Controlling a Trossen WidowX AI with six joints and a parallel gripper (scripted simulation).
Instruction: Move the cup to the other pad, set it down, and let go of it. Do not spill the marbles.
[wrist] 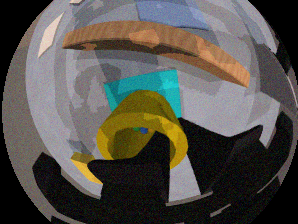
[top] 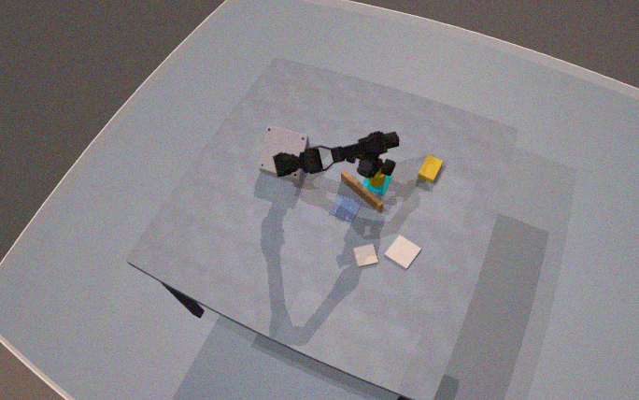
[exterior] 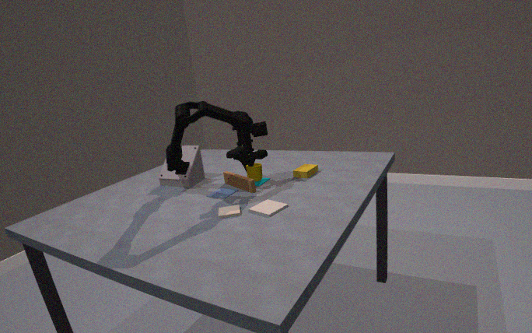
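The blue marble lies 3 cm ahead of my gripper tip, 2 cm to the left of it and 2 cm below it. The rest, counted from my gripper tip: yellow cup: 2 cm ahead; wooden bar: 1 cm behind, 8 cm to the right, 2 cm below; teal pad: 3 cm ahead, 5 cm below.
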